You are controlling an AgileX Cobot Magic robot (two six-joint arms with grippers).
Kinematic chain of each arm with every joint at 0, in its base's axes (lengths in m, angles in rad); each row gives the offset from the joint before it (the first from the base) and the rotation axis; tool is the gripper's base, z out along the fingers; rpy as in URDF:
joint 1: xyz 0 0 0.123 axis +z
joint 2: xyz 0 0 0 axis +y
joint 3: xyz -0.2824 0 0.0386 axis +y
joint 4: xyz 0.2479 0 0.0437 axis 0.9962 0 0.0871
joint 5: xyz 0 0 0 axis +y
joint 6: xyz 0.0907 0 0.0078 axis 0.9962 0 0.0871
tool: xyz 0 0 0 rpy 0 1.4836 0
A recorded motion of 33 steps. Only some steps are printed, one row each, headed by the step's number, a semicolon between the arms.
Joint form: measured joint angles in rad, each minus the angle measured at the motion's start. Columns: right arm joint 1, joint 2, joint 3, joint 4, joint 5, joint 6; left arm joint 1, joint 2, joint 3, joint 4, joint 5, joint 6.
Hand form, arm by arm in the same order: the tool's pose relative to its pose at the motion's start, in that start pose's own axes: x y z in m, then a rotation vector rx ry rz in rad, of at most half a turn. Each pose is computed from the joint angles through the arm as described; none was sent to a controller.
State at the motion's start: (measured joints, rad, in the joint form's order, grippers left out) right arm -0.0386 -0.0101 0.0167 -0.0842 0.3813 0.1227; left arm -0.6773 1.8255 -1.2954 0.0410 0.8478 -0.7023
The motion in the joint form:
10: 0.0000 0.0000 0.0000 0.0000 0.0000 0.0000; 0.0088 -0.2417 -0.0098 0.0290 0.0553 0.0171
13: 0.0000 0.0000 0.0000 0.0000 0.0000 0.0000; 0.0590 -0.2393 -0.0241 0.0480 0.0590 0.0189
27: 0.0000 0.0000 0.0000 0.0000 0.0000 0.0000; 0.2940 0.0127 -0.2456 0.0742 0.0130 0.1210
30: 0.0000 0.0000 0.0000 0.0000 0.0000 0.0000; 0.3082 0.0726 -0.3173 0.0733 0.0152 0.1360
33: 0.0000 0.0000 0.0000 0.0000 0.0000 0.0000; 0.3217 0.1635 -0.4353 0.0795 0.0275 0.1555
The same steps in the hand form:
10: 0.0000 0.0000 0.0000 0.0000 0.0000 0.0000; 0.0028 0.0125 -0.0927 0.0985 -0.1721 0.0166
13: 0.0000 0.0000 0.0000 0.0000 0.0000 0.0000; -0.0099 0.0258 -0.0951 0.0743 -0.1984 -0.0186
27: 0.0000 0.0000 0.0000 0.0000 0.0000 0.0000; -0.1032 0.0761 -0.0527 -0.0258 -0.2632 -0.1169
30: 0.0000 0.0000 0.0000 0.0000 0.0000 0.0000; -0.1193 0.0763 -0.0448 -0.0281 -0.2736 -0.1159
33: 0.0000 0.0000 0.0000 0.0000 0.0000 0.0000; -0.1424 0.0749 -0.0337 -0.0349 -0.2913 -0.1070

